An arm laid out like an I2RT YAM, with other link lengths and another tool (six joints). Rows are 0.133 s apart.
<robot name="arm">
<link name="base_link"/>
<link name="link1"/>
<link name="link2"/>
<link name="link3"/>
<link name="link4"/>
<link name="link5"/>
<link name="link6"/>
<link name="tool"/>
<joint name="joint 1" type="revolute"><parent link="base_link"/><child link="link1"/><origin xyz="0.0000 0.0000 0.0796" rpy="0.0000 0.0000 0.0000"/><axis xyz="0 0 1"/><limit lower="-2.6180" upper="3.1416"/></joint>
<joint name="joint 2" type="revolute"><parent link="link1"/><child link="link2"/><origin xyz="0.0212 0.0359 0.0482" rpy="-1.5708 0.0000 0.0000"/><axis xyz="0 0 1"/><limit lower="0.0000" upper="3.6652"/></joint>
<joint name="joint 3" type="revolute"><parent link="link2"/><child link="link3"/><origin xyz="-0.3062 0.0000 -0.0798" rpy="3.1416 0.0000 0.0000"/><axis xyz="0 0 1"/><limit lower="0.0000" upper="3.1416"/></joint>
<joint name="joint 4" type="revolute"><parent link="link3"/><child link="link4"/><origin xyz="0.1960 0.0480 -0.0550" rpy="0.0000 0.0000 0.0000"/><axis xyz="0 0 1"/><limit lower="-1.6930" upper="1.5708"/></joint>
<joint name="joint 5" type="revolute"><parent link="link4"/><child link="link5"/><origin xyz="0.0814 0.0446 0.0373" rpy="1.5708 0.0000 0.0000"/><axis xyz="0 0 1"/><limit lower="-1.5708" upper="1.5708"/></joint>
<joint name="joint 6" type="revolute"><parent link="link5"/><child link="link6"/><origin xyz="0.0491 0.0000 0.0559" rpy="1.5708 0.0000 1.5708"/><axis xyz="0 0 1"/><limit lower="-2.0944" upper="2.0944"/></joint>
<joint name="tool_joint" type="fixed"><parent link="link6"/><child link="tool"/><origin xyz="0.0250 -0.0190 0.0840" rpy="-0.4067 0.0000 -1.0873"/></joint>
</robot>
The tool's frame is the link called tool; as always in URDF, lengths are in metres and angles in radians.
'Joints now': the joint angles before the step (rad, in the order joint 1, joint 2, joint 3, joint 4, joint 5, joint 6). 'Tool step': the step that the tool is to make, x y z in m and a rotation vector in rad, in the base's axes. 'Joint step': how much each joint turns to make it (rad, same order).
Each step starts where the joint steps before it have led.
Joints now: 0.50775 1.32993 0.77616 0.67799 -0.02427 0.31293
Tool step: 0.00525 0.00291 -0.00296 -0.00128 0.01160 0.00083
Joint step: 0.00000 0.02144 0.01076 0.00004 -0.00029 0.00459
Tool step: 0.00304 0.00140 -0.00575 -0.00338 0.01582 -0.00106
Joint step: 0.00000 0.01384 -0.00302 0.00150 0.00156 0.00460
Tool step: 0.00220 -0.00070 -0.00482 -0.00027 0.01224 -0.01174
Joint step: -0.00001 0.00921 -0.00615 0.00461 0.01221 0.00460
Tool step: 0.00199 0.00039 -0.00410 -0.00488 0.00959 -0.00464
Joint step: -0.00002 0.00921 -0.00311 0.00156 0.00463 0.00002
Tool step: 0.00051 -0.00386 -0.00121 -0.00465 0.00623 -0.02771
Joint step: 0.00004 -0.00303 0.00003 -0.01075 0.02761 -0.00305
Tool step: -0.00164 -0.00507 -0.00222 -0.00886 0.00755 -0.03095
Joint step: 0.00150 -0.01074 -0.00765 -0.01377 0.03213 -0.00612
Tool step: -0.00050 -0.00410 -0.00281 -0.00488 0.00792 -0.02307
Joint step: -0.00149 -0.00464 -0.00769 -0.00614 0.02153 -0.00157
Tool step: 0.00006 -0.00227 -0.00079 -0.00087 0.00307 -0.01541
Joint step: -0.00002 -0.00150 -0.00155 -0.00305 0.01541 0.00000
